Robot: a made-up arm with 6 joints. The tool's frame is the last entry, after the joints.
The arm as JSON. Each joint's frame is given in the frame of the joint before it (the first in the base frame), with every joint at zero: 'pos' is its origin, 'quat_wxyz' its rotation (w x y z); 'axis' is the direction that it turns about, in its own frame. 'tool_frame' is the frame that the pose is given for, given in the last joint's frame.
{
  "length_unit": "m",
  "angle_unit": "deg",
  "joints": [
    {
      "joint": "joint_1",
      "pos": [
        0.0,
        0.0,
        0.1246
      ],
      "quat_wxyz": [
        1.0,
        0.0,
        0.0,
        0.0
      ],
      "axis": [
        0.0,
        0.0,
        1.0
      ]
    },
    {
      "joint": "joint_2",
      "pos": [
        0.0,
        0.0,
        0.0
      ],
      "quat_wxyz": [
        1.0,
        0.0,
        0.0,
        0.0
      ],
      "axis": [
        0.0,
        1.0,
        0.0
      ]
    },
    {
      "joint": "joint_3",
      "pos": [
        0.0,
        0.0,
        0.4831
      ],
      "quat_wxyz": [
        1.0,
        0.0,
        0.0,
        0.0
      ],
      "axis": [
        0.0,
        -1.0,
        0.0
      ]
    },
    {
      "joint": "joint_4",
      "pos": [
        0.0,
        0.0,
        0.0
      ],
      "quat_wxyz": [
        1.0,
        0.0,
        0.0,
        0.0
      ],
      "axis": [
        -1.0,
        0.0,
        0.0
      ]
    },
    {
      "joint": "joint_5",
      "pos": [
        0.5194,
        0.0,
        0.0
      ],
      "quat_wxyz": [
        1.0,
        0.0,
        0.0,
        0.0
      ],
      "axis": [
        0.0,
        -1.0,
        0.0
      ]
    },
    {
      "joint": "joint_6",
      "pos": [
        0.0,
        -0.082,
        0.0
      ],
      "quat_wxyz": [
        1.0,
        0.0,
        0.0,
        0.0
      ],
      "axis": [
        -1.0,
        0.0,
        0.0
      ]
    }
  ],
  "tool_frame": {
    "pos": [
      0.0,
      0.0,
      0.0
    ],
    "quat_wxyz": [
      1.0,
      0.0,
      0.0,
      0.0
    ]
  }
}
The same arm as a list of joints. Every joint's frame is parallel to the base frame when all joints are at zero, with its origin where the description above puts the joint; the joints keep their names.
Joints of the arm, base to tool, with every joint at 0 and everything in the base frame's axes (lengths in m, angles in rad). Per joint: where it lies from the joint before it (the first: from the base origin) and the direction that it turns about. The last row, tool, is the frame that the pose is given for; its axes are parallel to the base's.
joint_1: xyz 0.0000 0.0000 0.1246 axis 0 0 1
joint_2: xyz 0.0000 0.0000 0.0000 axis 0 1 0
joint_3: xyz 0.0000 0.0000 0.4831 axis 0 -1 0
joint_4: xyz 0.0000 0.0000 0.0000 axis -1 0 0
joint_5: xyz 0.5194 0.0000 0.0000 axis 0 -1 0
joint_6: xyz 0.0000 -0.0820 0.0000 axis -1 0 0
tool: xyz 0.0000 0.0000 0.0000

